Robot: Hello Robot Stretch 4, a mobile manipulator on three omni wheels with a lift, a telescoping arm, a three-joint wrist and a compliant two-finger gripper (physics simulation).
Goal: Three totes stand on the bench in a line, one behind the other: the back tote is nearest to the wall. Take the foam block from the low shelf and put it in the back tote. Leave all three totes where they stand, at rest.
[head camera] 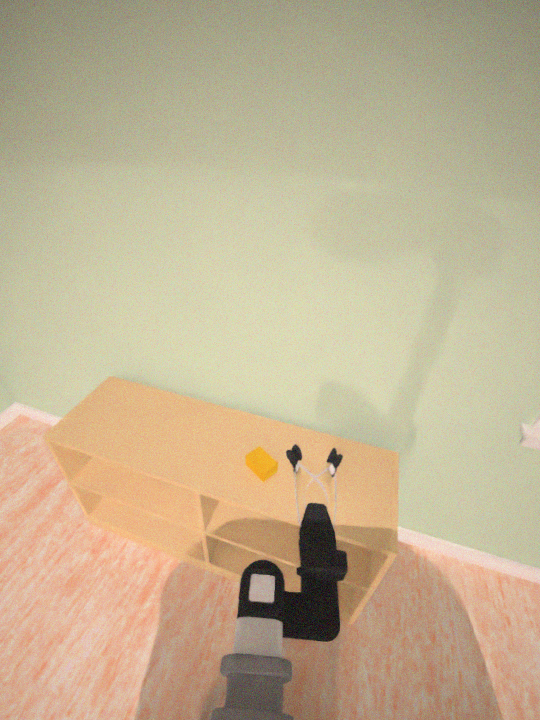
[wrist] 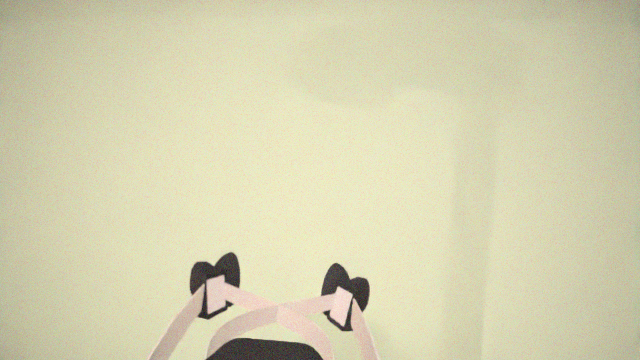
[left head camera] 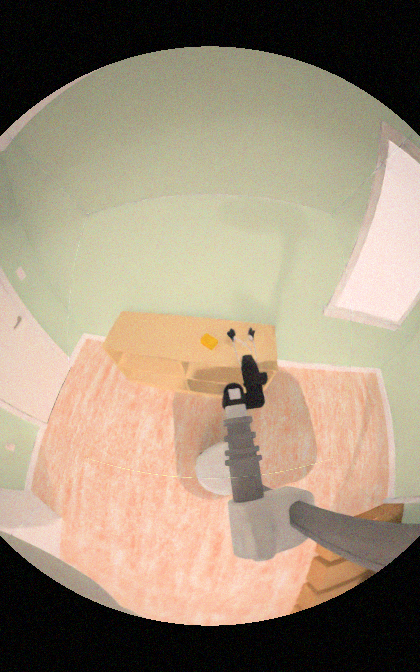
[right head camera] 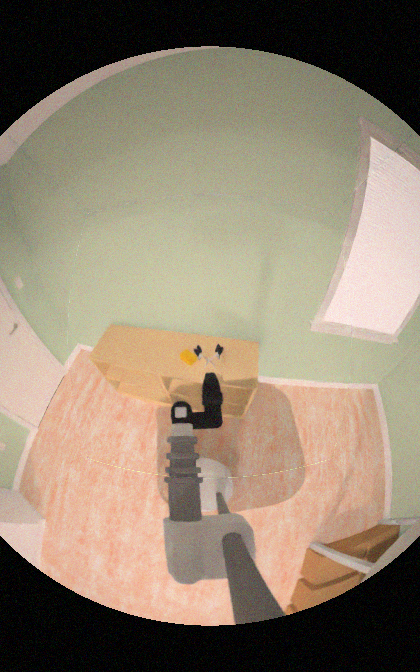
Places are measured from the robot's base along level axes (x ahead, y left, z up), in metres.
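Where they show: gripper, fingertip midpoint: (head camera: 313,447) (wrist: 282,279).
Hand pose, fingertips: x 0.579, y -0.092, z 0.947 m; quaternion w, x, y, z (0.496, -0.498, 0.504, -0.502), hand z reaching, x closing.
After its pixels a point has its place.
The yellow foam block (head camera: 261,463) @[x 0.764, y 0.028, z 0.628 m] (left head camera: 209,341) (right head camera: 188,356) lies on the top board of the low wooden shelf (head camera: 156,424) @[x 0.930, y 0.433, z 0.583 m] (left head camera: 150,330) (right head camera: 135,342), right of its middle. My gripper (head camera: 314,459) @[x 0.579, y -0.092, z 0.947 m] (left head camera: 241,334) (right head camera: 209,351) (wrist: 282,279) @[x 0.579, y -0.092, z 0.947 m] is open, its two fingertips apart with nothing between them. In the head camera view it shows over the right part of the shelf top, to the right of the block and apart from it. The block does not show in the wrist view. The bench and the three totes do not show in these views.
A green wall (head camera: 232,290) @[x 1.096, y 0.163, z 1.064 m] (wrist: 150,150) @[x 1.115, y 0.237, z 1.084 m] stands behind the shelf. A window (left head camera: 380,240) (right head camera: 370,245) is at the right. A brown wooden unit with steplike parts (left head camera: 335,567) (right head camera: 320,567) stands at the lower right. A pale door (left head camera: 30,360) (right head camera: 25,360) is at the left.
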